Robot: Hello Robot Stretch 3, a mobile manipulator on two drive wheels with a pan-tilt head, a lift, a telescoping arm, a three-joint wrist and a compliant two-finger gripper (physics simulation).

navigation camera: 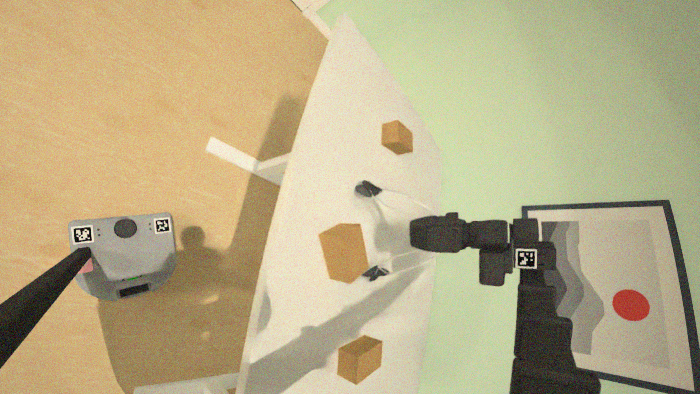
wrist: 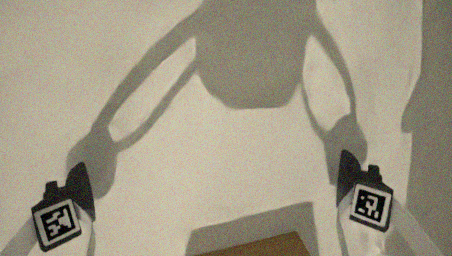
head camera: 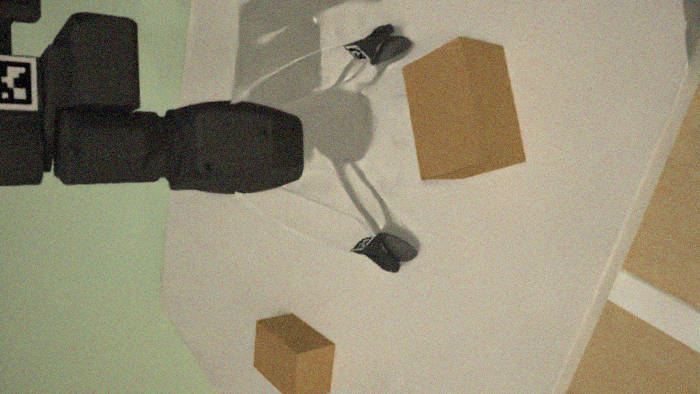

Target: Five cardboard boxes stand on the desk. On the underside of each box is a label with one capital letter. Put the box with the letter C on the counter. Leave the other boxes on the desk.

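Frame: origin at the robot's base, x ahead, y left, z up, level; millimetres.
Where they show: gripper, fingertip midpoint: (wrist: 215, 176) (head camera: 406, 149); robot's base at its link origin: (navigation camera: 125, 227).
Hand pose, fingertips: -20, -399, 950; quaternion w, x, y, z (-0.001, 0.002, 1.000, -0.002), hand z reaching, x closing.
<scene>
Each offset is from my fingertips to the top centre of the thing, as dx, dy, dz. Level surfaces: height alone.
My gripper (head camera: 397, 148) (navigation camera: 371, 230) (wrist: 215, 176) is open wide and empty, with its fingertips low over the white desk @[dz +0] (head camera: 525, 280) (navigation camera: 340, 90) (wrist: 240, 155). A large cardboard box @[-22, +87, +50] (head camera: 465, 107) (navigation camera: 344, 252) (wrist: 270, 247) stands just beyond the fingertips, nearer one finger than the other; it is not between them. A smaller box @[+227, -172, +50] (head camera: 295, 357) (navigation camera: 397, 137) stands off to one side. Another box @[-266, +65, +50] (navigation camera: 360, 360) stands at the bottom of the navigation view. No label letter shows on any visible box face. The counter cannot be made out in these views.
The green wall (head camera: 100, 280) (navigation camera: 500, 125) runs along the desk's far edge, with a framed picture (navigation camera: 625, 250) behind my arm (navigation camera: 542, 310). My base (navigation camera: 125, 255) stands on the wooden floor @[dz -950] (navigation camera: 150, 100). A white desk leg (head camera: 655, 305) (navigation camera: 232, 154) shows near the desk's edge.
</scene>
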